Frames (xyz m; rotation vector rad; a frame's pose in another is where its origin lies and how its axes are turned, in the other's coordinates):
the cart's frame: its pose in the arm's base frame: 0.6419 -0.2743 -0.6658 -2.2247 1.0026 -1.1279
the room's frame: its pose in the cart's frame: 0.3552 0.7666 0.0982 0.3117 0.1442 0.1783
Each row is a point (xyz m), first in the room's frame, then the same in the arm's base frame.
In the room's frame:
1: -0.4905 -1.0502 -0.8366
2: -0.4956 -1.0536 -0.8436
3: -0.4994 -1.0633 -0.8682
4: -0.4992 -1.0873 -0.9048
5: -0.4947 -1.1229 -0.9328
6: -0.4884 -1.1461 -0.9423
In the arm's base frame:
1: -0.1673 -0.2135 -0.1258
2: -0.1745 -0.2083 -0.1231
3: -0.1972 -0.2034 -0.1100
4: -0.2281 -0.1969 -0.0796
5: -0.2476 -0.1879 -0.0395
6: -0.2513 -0.1839 -0.0142

